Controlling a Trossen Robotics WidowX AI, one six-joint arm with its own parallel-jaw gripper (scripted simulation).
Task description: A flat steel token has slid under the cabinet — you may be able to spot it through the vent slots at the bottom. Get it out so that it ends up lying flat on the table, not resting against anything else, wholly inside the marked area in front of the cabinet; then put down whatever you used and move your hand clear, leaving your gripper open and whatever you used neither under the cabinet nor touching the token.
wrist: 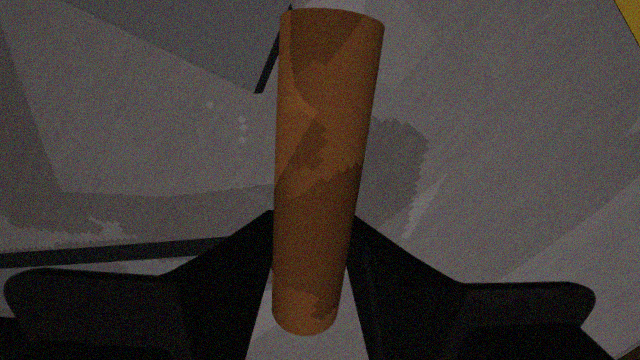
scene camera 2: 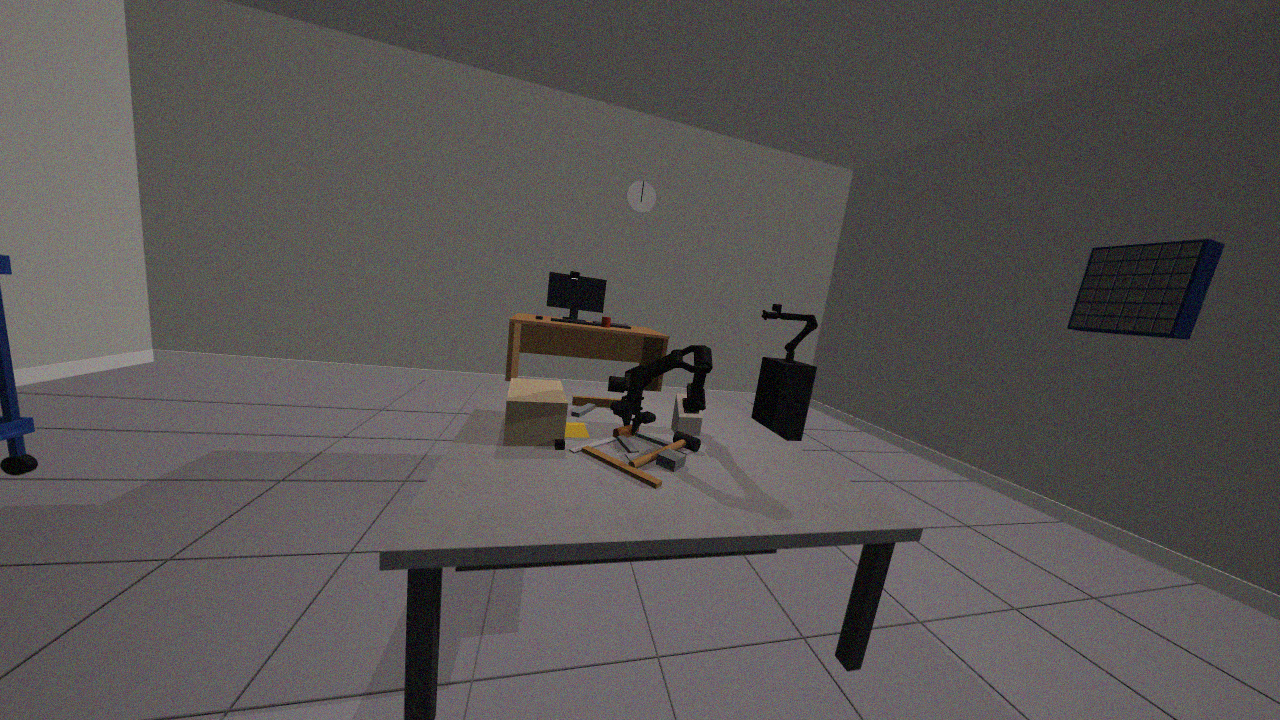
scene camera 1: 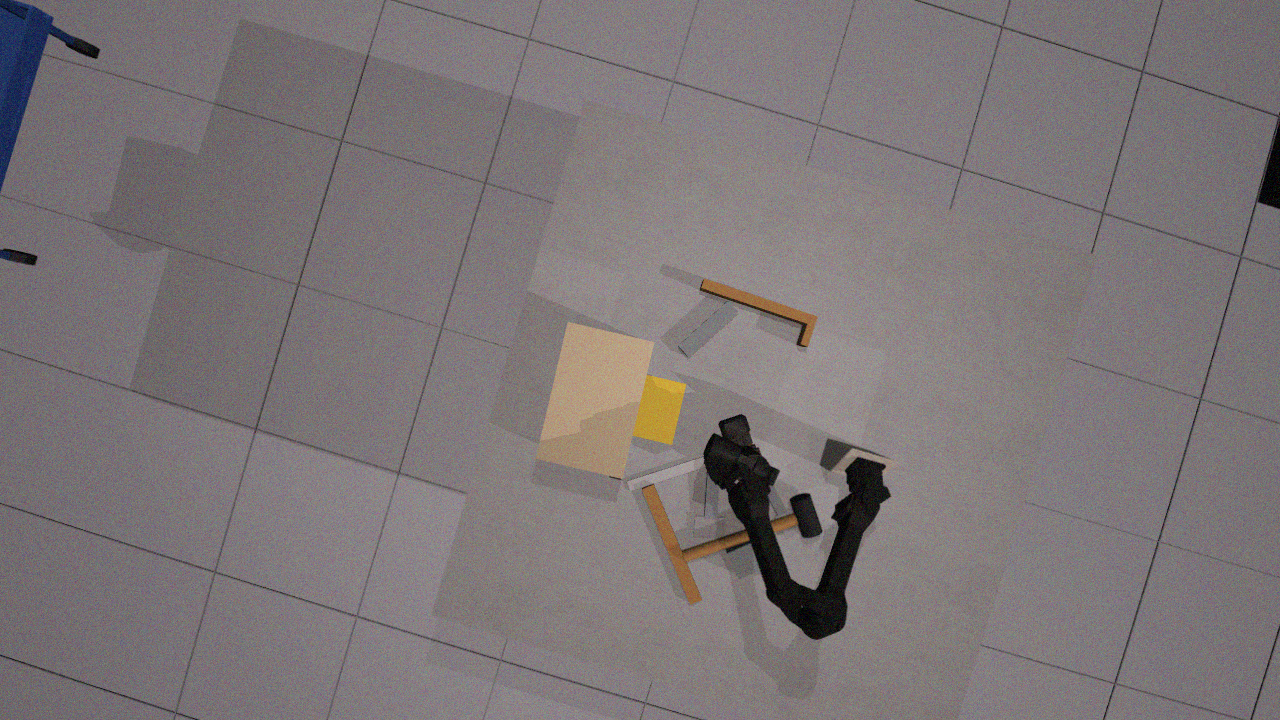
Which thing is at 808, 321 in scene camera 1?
A l-shaped wooden piece.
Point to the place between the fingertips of my gripper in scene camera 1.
738, 451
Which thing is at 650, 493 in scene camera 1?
A wooden stick.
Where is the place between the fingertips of my gripper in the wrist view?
310, 220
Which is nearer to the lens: the hammer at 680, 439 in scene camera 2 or the wooden stick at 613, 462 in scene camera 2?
The wooden stick.
